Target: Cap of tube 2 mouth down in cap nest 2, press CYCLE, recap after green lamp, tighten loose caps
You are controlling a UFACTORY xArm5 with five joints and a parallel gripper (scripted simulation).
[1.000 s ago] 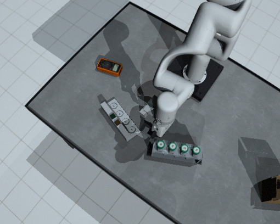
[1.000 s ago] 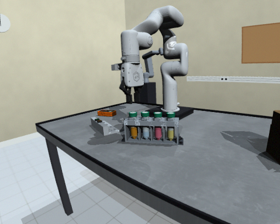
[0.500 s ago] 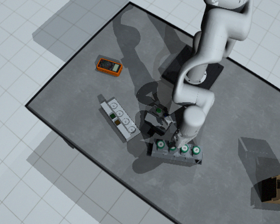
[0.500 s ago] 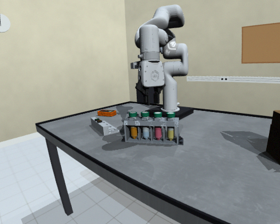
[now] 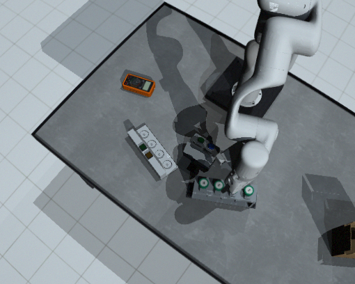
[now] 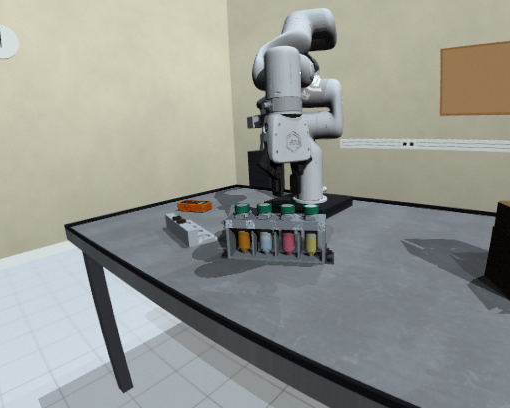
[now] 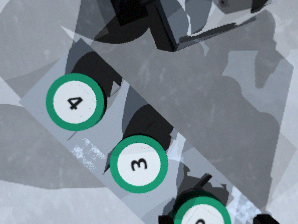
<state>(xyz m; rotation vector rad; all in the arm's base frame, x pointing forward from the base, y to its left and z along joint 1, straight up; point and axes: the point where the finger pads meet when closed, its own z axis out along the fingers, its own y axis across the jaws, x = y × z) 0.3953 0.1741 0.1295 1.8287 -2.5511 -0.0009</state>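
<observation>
My gripper is now 50 mm above the tube 2's threaded neck. Round my hand: key housing: 180 mm to the right, 110 mm below, 80 mm behind; then green key: 200 mm to the right, 100 mm below, 100 mm behind; then blue key: 160 mm to the right, 100 mm below, 100 mm behind.
</observation>
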